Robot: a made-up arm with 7 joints. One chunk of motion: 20 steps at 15 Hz.
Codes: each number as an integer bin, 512 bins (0 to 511) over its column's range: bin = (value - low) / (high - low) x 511, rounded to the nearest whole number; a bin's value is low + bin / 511 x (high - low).
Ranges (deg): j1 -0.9..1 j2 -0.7..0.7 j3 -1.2..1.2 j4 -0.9..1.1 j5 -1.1..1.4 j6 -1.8..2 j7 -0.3..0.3
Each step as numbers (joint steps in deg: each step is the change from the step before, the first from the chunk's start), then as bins.
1 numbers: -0.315 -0.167 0.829 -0.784 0.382 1.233 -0.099
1 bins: 157 195 432 30 303 408 171
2 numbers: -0.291 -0.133 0.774 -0.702 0.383 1.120 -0.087
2 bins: 164 207 420 51 303 393 181
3 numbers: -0.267 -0.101 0.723 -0.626 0.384 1.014 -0.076
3 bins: 170 219 409 70 303 378 191
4 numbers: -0.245 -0.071 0.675 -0.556 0.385 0.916 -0.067
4 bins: 176 230 399 88 304 365 198
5 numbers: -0.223 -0.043 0.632 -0.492 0.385 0.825 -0.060
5 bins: 182 240 390 104 304 353 204
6 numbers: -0.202 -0.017 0.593 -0.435 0.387 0.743 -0.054
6 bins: 188 249 382 119 304 342 210
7 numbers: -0.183 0.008 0.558 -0.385 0.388 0.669 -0.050
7 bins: 193 258 374 132 304 332 213
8 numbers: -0.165 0.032 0.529 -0.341 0.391 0.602 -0.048
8 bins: 198 267 368 143 305 323 215
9 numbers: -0.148 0.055 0.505 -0.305 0.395 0.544 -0.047
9 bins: 202 276 363 152 306 315 215
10 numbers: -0.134 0.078 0.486 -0.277 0.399 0.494 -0.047
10 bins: 206 284 359 159 306 308 215
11 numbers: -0.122 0.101 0.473 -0.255 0.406 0.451 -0.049
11 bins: 209 292 356 165 308 303 214
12 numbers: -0.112 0.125 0.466 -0.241 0.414 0.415 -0.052
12 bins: 212 301 355 168 309 298 211
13 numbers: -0.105 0.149 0.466 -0.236 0.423 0.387 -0.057
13 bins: 214 310 355 170 311 294 207
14 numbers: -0.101 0.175 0.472 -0.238 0.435 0.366 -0.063
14 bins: 215 319 356 169 314 291 202
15 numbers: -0.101 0.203 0.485 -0.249 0.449 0.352 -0.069
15 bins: 215 330 359 166 317 289 197
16 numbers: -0.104 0.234 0.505 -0.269 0.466 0.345 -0.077
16 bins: 214 341 363 161 320 288 190
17 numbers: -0.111 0.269 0.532 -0.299 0.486 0.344 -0.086
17 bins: 212 354 369 154 324 288 182
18 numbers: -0.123 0.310 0.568 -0.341 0.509 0.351 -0.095
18 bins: 209 369 376 143 329 289 175
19 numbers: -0.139 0.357 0.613 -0.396 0.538 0.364 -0.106
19 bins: 205 386 386 129 335 291 165
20 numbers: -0.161 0.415 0.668 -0.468 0.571 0.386 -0.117
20 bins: 199 407 398 110 342 294 156
